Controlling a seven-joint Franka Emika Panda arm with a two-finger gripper.
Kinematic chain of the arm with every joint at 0, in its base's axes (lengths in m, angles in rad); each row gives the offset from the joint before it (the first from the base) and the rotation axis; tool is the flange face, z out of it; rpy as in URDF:
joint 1: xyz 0 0 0.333 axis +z
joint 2: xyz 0 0 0 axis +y
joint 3: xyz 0 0 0.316 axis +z
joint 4: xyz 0.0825 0 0 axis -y
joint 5: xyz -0.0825 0 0.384 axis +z
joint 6: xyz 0 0 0 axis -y
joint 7: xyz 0.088 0 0 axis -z
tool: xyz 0 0 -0.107 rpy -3.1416 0 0
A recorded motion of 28 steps. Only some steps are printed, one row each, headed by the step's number.
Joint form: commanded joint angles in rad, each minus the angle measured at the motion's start. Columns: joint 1, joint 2, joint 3, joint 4, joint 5, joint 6, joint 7.
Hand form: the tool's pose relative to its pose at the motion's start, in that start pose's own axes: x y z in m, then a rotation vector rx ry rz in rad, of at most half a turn. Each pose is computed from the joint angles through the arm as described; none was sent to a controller.
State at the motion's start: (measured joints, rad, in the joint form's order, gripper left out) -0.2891 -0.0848 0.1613 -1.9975 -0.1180 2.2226 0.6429
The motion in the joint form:
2: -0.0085 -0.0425 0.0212 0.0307 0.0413 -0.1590 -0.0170
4: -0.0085 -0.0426 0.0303 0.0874 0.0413 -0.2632 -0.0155
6: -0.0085 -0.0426 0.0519 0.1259 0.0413 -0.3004 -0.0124
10: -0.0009 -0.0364 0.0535 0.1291 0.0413 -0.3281 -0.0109
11: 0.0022 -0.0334 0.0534 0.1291 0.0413 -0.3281 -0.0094
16: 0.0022 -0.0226 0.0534 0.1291 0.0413 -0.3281 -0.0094
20: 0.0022 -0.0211 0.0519 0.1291 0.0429 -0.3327 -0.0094
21: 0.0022 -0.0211 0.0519 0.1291 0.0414 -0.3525 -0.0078
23: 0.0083 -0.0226 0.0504 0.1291 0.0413 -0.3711 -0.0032
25: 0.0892 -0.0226 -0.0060 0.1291 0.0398 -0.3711 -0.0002
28: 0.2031 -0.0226 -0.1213 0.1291 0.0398 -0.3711 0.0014
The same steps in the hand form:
2: -0.0120 0.0008 -0.0256 -0.0310 -0.0841 -0.0026
4: -0.0118 -0.0024 -0.0434 -0.0594 -0.1214 -0.0068
6: -0.0140 -0.0137 -0.0590 -0.0568 -0.1196 -0.0224
10: -0.0185 -0.0164 -0.0555 -0.0720 -0.1451 -0.0303
11: -0.0193 -0.0179 -0.0539 -0.0725 -0.1480 -0.0319
16: -0.0189 -0.0185 -0.0477 -0.0768 -0.1579 -0.0326
20: -0.0189 -0.0176 -0.0464 -0.0792 -0.1638 -0.0306
21: -0.0208 -0.0161 -0.0451 -0.0924 -0.1787 -0.0299
23: -0.0240 -0.0166 -0.0451 -0.1024 -0.1920 -0.0301
25: -0.0310 -0.0260 -0.0473 -0.0930 -0.1943 -0.0506
28: -0.0291 -0.0233 -0.0475 -0.0830 -0.2006 -0.0458

